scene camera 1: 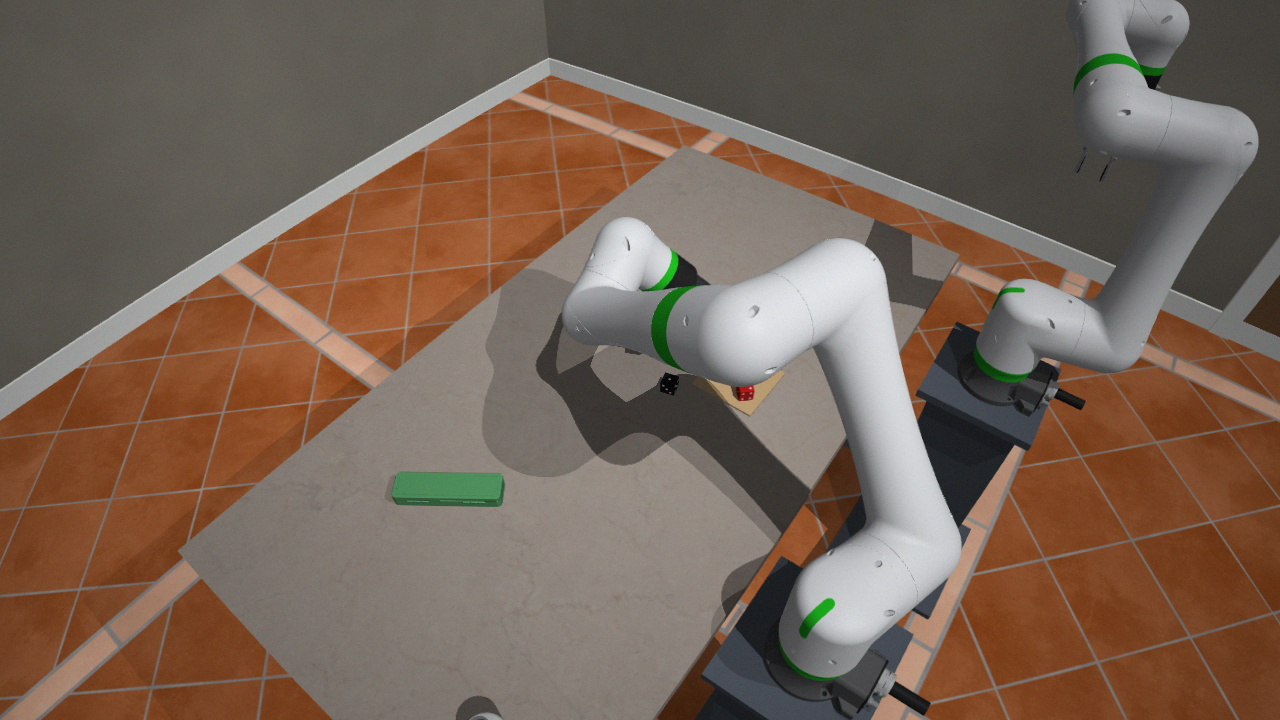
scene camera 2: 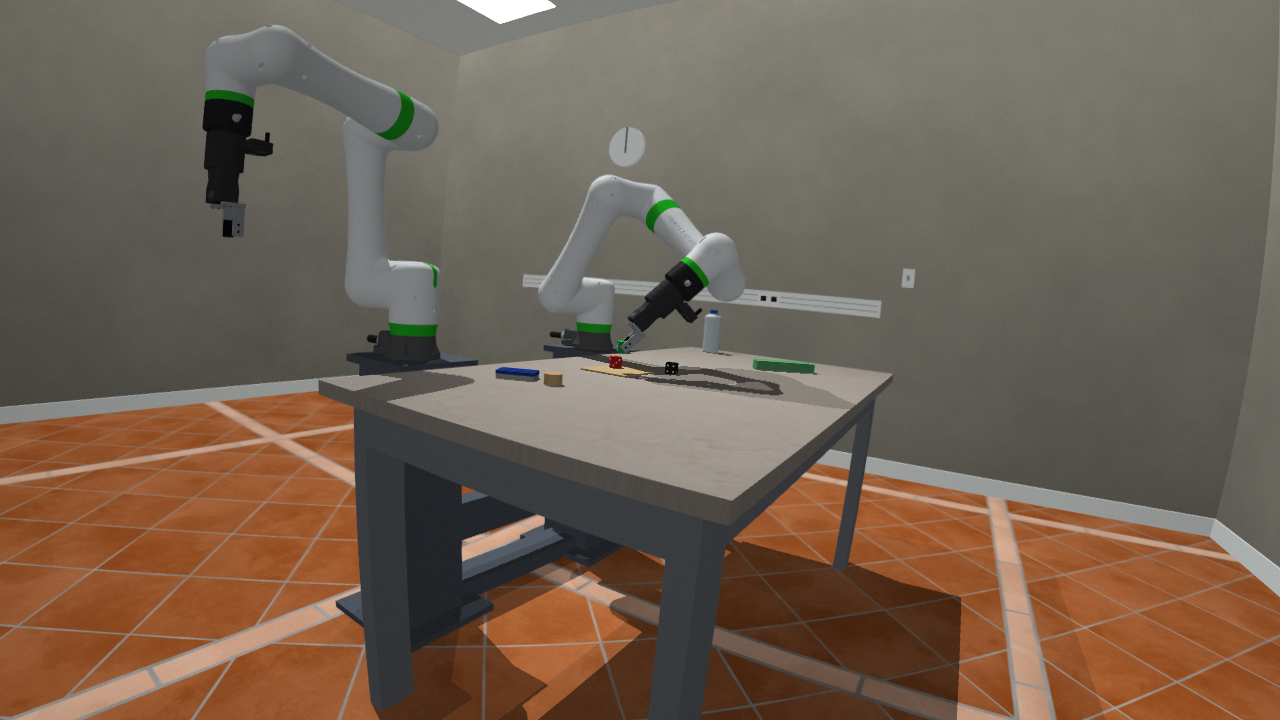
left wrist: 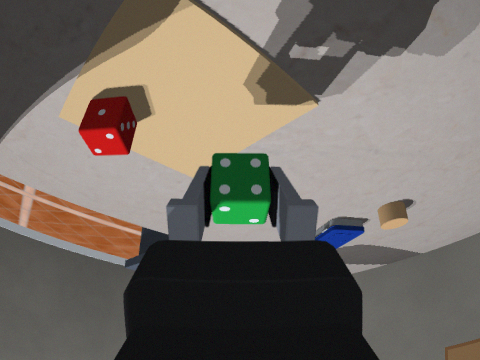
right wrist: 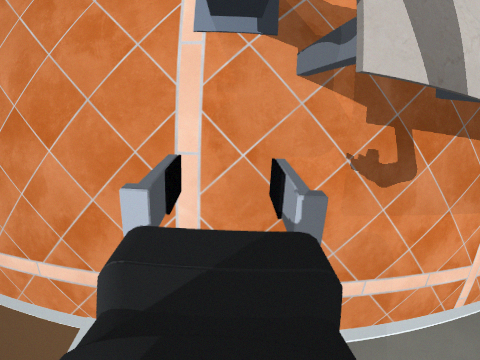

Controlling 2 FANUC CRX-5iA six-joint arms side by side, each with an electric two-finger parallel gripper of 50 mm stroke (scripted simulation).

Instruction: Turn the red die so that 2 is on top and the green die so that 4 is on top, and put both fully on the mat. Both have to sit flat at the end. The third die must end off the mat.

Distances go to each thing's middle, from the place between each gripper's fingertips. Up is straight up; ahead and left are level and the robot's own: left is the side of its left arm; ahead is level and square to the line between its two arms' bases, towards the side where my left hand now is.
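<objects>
My left hand point(scene camera 2: 621, 349) is 70 mm above the tan mat point(scene camera 1: 725, 393), and it is also 40 mm past the mat and 20 mm to the right of it. Counting from my left hand, I find the red die point(left wrist: 108, 126) 60 mm below, 70 mm behind and 50 mm to the left of it. The green die point(left wrist: 240, 193) is 10 mm below my left hand, 10 mm to the right of it and 10 mm behind it, while the blue block point(left wrist: 337, 232) is 60 mm below that hand, 80 mm behind it and 290 mm to the right of it.
As for my right hand point(scene camera 2: 232, 236), it is 280 mm above the blue block, 350 mm short of it and 510 mm to the right of it. The green die is 220 mm below my right hand, 420 mm ahead of it and 800 mm to the left of it. Counted from my right hand again, the red die is 270 mm below, 350 mm ahead and 860 mm to the left, and the tan mat is 290 mm below, 390 mm ahead and 830 mm to the left.
</objects>
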